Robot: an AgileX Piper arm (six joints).
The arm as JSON. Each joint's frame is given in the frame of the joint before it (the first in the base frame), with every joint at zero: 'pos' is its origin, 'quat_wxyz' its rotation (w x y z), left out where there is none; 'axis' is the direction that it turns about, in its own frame. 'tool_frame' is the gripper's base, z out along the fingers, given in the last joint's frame.
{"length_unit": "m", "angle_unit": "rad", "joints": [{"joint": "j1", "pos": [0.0, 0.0, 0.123], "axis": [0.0, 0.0, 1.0]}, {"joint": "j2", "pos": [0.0, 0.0, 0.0], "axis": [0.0, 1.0, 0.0]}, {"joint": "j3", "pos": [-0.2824, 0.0, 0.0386], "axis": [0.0, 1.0, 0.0]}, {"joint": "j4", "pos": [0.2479, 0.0, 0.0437], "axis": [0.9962, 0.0, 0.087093]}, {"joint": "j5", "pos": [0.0, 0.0, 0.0], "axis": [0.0, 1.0, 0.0]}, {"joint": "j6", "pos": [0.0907, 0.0, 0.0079], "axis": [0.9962, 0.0, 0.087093]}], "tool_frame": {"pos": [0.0, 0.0, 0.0], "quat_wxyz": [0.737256, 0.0, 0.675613, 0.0]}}
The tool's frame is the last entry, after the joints.
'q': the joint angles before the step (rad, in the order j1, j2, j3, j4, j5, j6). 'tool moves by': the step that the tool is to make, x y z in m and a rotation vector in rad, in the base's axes. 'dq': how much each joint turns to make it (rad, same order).
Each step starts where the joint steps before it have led.
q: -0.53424, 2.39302, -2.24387, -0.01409, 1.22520, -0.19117
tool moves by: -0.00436, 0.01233, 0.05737, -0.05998, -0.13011, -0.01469
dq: 0.01645, -0.11248, 0.00184, 0.00178, -0.03160, 0.03358
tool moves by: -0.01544, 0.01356, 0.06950, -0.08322, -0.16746, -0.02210
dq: 0.01006, -0.13704, 0.00009, -0.00856, -0.04927, 0.03673
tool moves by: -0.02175, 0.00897, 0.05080, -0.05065, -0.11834, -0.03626
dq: -0.00408, -0.10566, -0.00003, -0.01082, -0.02142, 0.03866
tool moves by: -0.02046, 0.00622, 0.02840, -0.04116, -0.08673, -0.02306
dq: -0.00959, -0.09825, 0.06583, -0.00629, -0.06277, 0.01935
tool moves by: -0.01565, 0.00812, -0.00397, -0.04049, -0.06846, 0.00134
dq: -0.00228, -0.12221, 0.22605, -0.00229, -0.18338, 0.00417
